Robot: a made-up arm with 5 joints.
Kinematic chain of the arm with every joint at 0, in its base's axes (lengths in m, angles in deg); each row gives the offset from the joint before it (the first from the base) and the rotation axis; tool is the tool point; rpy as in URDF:
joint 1: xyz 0.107 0 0.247 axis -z
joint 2: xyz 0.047 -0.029 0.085 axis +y
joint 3: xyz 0.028 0 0.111 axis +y
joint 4: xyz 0.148 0 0.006 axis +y
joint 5: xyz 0.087 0.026 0 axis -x
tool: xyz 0 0 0 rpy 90 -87.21 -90
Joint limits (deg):
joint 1: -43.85..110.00
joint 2: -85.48..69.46
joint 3: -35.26..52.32
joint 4: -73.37..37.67
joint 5: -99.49..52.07
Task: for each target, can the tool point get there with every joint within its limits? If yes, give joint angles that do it. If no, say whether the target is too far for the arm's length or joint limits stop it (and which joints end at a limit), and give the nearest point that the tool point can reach.
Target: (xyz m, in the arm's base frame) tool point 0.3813 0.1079 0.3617
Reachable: yes | joints -22.05 0.02 18.72 8.17 -26.50
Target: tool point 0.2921 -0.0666 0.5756
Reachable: yes | joints 18.92 -32.99 8.03 -25.80 10.91
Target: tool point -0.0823 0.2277 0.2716
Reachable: no: joint limits stop it (at a limit: joint 2, joint 3, joint 4) | nearest point -0.0379 0.1743 0.4716 | short by 0.212 m
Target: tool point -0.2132 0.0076 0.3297
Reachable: no: joint limits stop it (at a limit: joint 2, joint 3, joint 4) | nearest point -0.1196 0.0054 0.4716 | short by 0.170 m
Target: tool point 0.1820 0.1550 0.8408
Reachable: no: too far | nearest point 0.1961 0.0814 0.6592 | short by 0.196 m
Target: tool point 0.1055 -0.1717 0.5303
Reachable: yes | joints 89.50 -58.29 31.35 -3.27 -27.57
